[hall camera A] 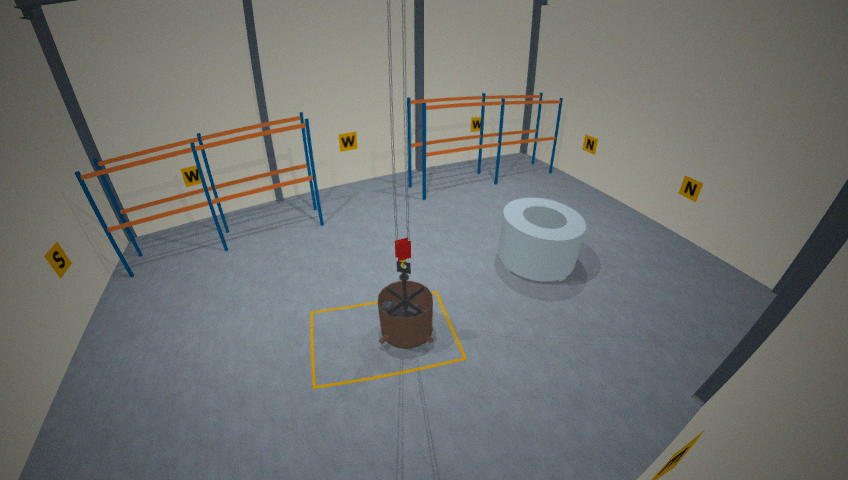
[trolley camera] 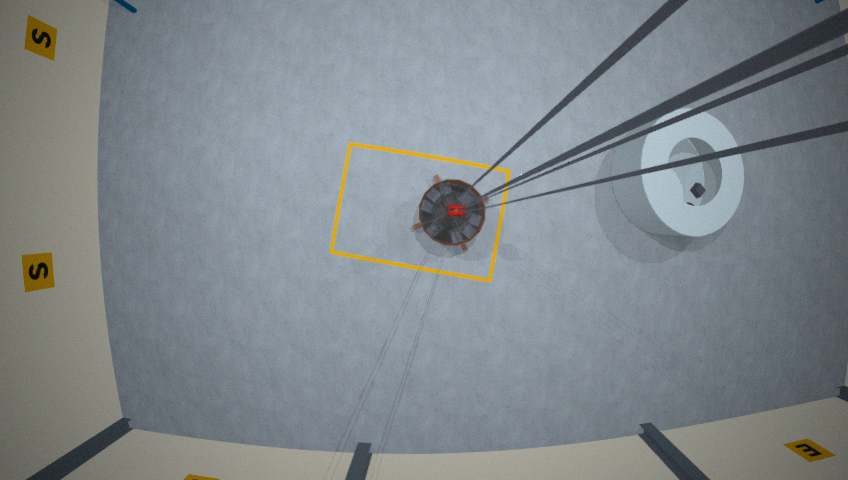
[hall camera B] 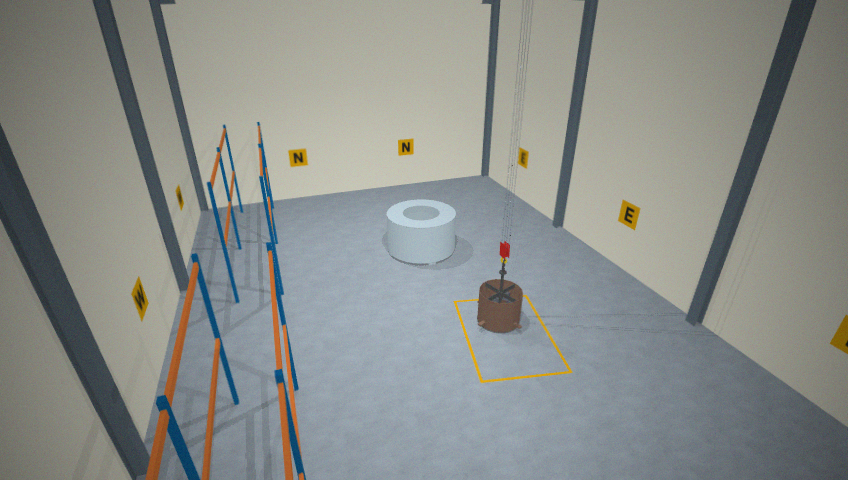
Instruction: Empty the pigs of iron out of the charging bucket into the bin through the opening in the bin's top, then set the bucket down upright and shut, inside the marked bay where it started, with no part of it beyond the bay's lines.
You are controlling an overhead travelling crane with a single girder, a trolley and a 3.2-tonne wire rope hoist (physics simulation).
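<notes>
The brown charging bucket (hall camera A: 405, 328) (hall camera B: 499, 316) (trolley camera: 483, 223) is upright inside the yellow bay lines (hall camera A: 312, 350) (hall camera B: 468, 341) (trolley camera: 340, 198), near one end of the bay. Whether its feet touch the floor I cannot tell. Several dark grey pigs (trolley camera: 427, 205) show inside it around the dark cross frame. My hook (hall camera A: 403, 264) (hall camera B: 504, 260), under the red block, holds the bucket's central stem from above. The pale round bin (hall camera A: 538, 255) (hall camera B: 420, 242) (trolley camera: 726, 208) stands apart from the bay. A dark block (trolley camera: 697, 190) shows through its top opening. The bucket's bottom is hidden.
Blue and orange racks (hall camera A: 208, 193) (hall camera A: 423, 154) stand along the W wall; they also show at the left in hall camera B (hall camera B: 217, 339). Grey columns (hall camera A: 419, 77) (hall camera B: 574, 118) line the walls. The hoist ropes (trolley camera: 565, 118) run across the bin in the trolley view.
</notes>
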